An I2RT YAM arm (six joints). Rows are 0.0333 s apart.
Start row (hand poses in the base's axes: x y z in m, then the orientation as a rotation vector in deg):
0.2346, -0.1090, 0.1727, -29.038, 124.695, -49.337
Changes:
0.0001, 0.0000, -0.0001, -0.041, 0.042, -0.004
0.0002, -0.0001, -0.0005, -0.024, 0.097, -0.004
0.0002, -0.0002, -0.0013, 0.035, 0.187, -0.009
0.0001, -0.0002, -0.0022, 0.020, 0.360, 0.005
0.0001, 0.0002, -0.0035, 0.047, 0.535, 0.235
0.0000, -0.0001, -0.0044, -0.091, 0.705, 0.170
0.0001, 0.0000, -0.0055, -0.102, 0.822, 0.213
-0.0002, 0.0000, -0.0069, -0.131, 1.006, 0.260
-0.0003, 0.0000, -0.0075, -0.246, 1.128, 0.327
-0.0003, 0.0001, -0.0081, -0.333, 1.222, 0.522
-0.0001, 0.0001, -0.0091, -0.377, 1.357, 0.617
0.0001, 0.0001, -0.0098, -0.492, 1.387, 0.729
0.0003, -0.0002, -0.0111, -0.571, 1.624, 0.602
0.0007, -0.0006, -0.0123, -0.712, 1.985, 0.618
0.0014, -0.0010, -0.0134, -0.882, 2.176, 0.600
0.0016, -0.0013, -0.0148, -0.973, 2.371, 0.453
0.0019, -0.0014, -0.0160, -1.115, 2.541, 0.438
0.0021, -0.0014, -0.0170, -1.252, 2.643, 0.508
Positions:
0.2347, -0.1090, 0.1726, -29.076, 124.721, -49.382
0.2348, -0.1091, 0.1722, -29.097, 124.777, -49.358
0.2348, -0.1092, 0.1714, -29.111, 124.880, -49.287
0.2347, -0.1092, 0.1705, -29.225, 125.026, -49.283
0.2347, -0.1088, 0.1692, -29.546, 125.095, -49.114
0.2346, -0.1091, 0.1683, -29.637, 125.232, -49.291
0.2347, -0.1090, 0.1672, -29.751, 125.316, -49.271
0.2344, -0.1090, 0.1658, -29.913, 125.452, -49.263
0.2343, -0.1090, 0.1652, -30.105, 125.496, -49.347
0.2343, -0.1089, 0.1646, -30.404, 125.468, -49.332
0.2345, -0.1089, 0.1636, -30.598, 125.534, -49.319
0.2347, -0.1089, 0.1629, -30.788, 125.474, -49.386
0.2349, -0.1092, 0.1616, -30.822, 125.718, -49.524
0.2353, -0.1096, 0.1604, -31.103, 125.990, -49.645
0.2360, -0.1100, 0.1593, -31.272, 126.113, -49.831
0.2362, -0.1103, 0.1579, -31.268, 126.323, -49.998
0.2365, -0.1104, 0.1567, -31.415, 126.435, -50.153
0.2367, -0.1104, 0.1557, -31.612, 126.450, -50.262

